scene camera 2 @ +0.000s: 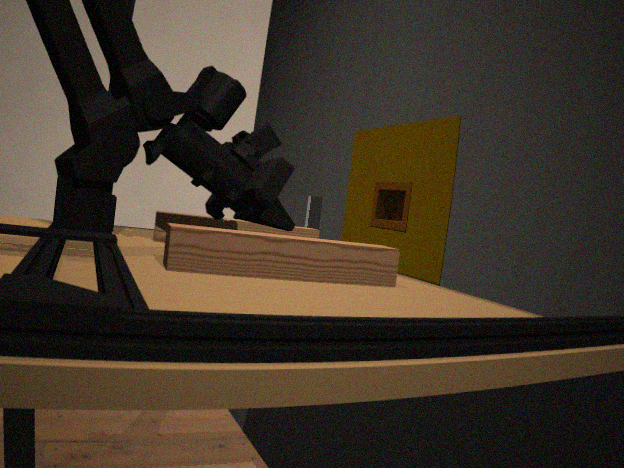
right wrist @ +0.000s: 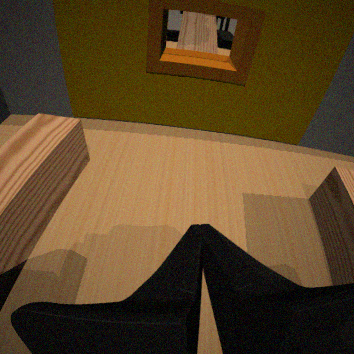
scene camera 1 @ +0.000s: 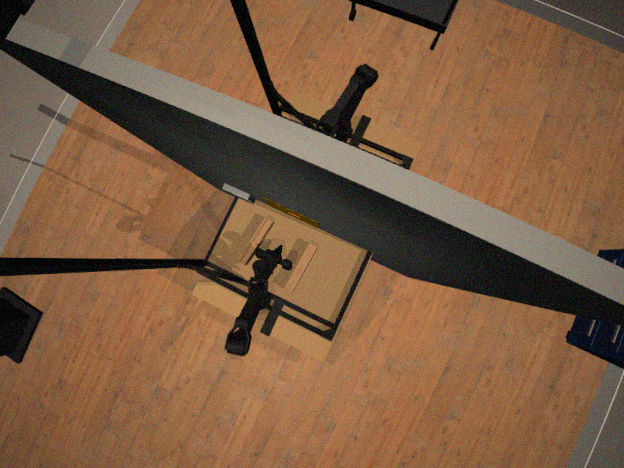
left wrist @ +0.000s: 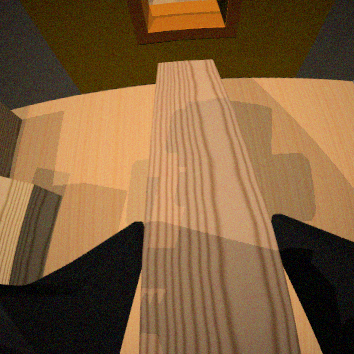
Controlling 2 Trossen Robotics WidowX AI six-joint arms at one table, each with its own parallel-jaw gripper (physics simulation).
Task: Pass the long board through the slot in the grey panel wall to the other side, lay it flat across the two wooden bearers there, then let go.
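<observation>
The long board (left wrist: 195, 150) (right wrist: 198, 32) has striped grain. My left gripper (left wrist: 208, 227) is shut on it, one finger at each side; its far end points at the slot's frame (left wrist: 185, 38) (right wrist: 195, 71) (scene camera 2: 389, 226) and shows below it in the left wrist view. In the right wrist view the board shows through the opening, beyond the wall. My right gripper (right wrist: 199, 232) (scene camera 2: 292, 227) (scene camera 1: 279, 247) is shut and empty, over the space between the two wooden bearers. One bearer (scene camera 1: 303, 266) (scene camera 2: 282, 256) (right wrist: 45, 165) and the other bearer (scene camera 1: 259, 239) (right wrist: 332, 220) lie apart on the table.
The grey panel wall (scene camera 1: 302, 176) (scene camera 2: 529, 151) crosses between the arms. A yellow panel (scene camera 2: 433, 151) (left wrist: 100, 55) (right wrist: 110, 95) surrounds the slot. In the left wrist view a wooden block (left wrist: 15, 220) lies at the left edge. A small grey upright piece (scene camera 2: 314, 211) stands behind the bearers.
</observation>
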